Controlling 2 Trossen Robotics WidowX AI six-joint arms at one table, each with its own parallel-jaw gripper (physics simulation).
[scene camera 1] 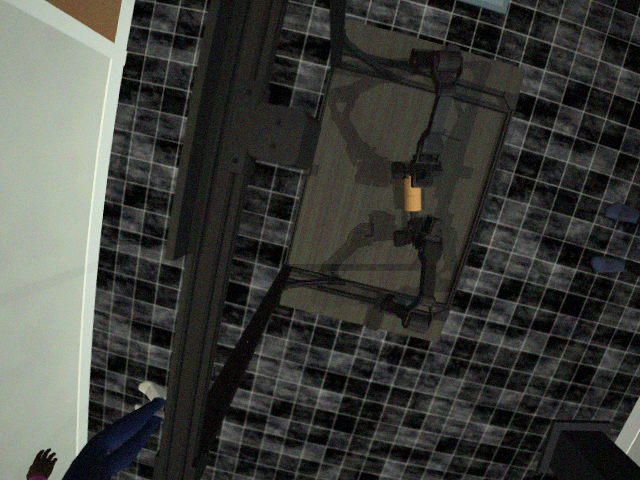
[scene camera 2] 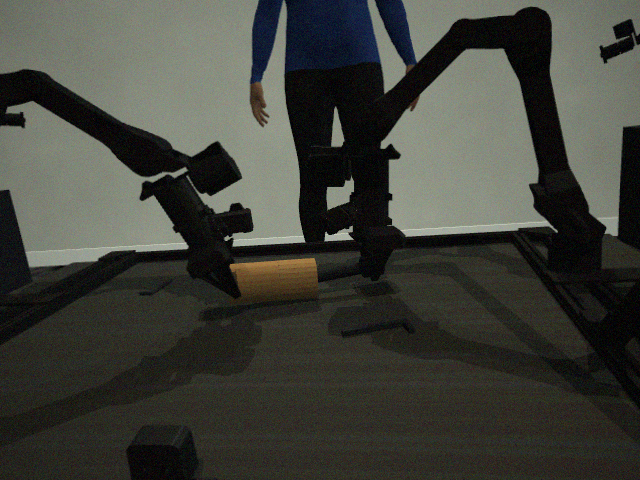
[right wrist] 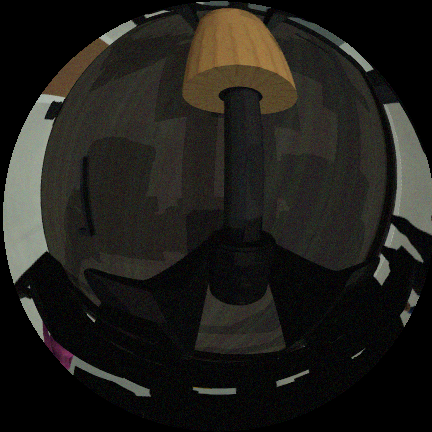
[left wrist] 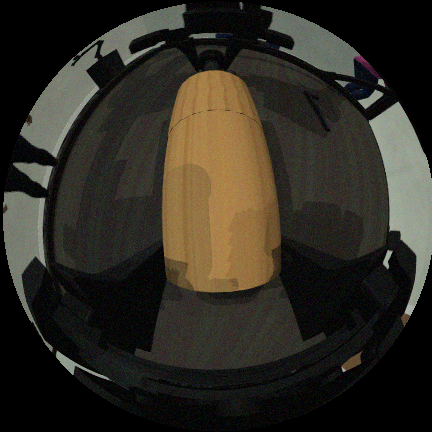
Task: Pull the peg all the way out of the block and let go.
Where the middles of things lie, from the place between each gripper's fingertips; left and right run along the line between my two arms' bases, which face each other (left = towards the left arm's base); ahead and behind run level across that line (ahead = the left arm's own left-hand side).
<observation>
My right hand is 40 mm to the right of the dark peg [right wrist: 240, 254] and 20 mm below it. Round my right hand: wooden block [scene camera 2: 279, 280]: 170 mm to the left, 30 mm behind, 20 mm above.
Right now my left hand is 1 cm short of the wooden block, 6 cm to the left of it and 1 cm below it. The rest, counted from my left hand: dark peg 3 cm ahead, 18 cm to the right, 1 cm above.
</observation>
